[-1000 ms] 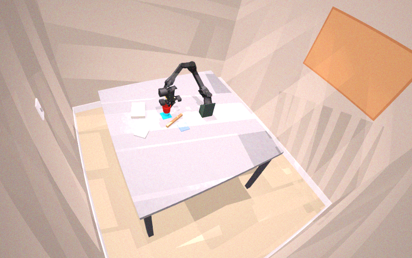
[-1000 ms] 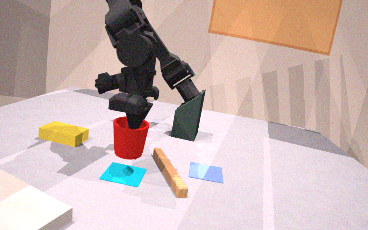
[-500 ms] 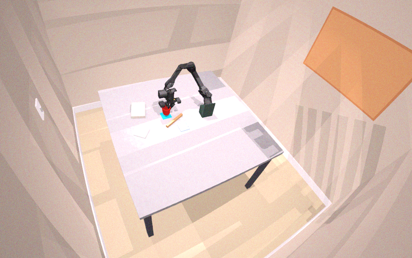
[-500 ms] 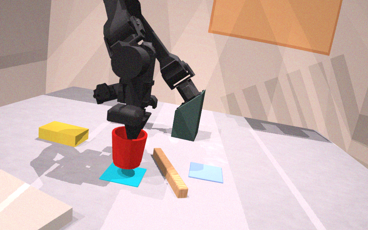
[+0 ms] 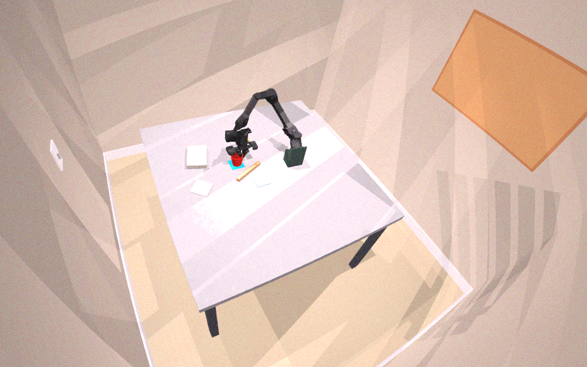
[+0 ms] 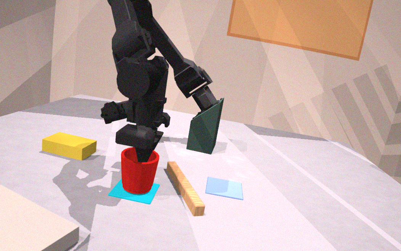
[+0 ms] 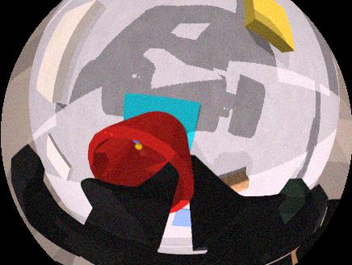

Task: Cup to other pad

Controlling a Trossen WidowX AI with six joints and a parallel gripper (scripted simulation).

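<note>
Now: gripper tip 30 mm short of the red cup. From my gripper tip the other things lie so: wooden bar (10 mm behind, 90 mm to the left, 40 mm below); then yellow marble (50 mm ahead, 10 mm to the left, 20 mm below); then cyan pad (30 mm ahead, 50 mm below).
</note>
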